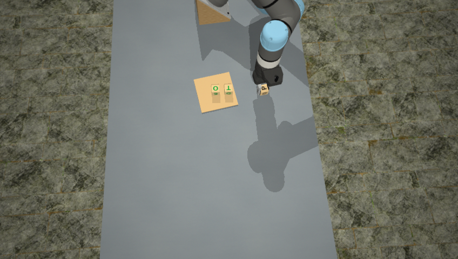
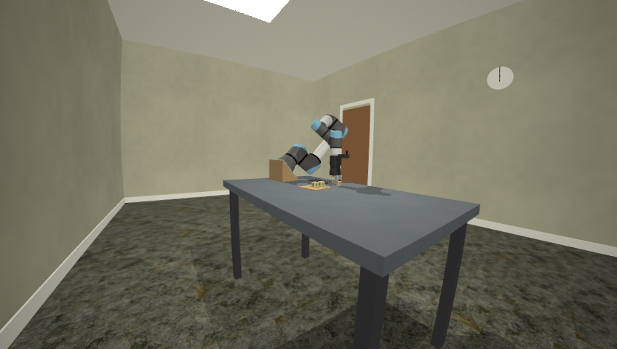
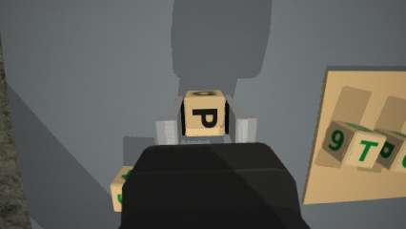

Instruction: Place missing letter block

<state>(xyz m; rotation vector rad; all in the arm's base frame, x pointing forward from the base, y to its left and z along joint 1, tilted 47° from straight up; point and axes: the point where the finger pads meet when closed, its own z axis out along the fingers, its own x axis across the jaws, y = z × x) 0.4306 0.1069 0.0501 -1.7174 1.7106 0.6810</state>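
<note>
The o block lies 30 mm behind my hand and 180 mm to the right of it. Also, from my hand: t block (30 mm behind, 130 mm to the right).
</note>
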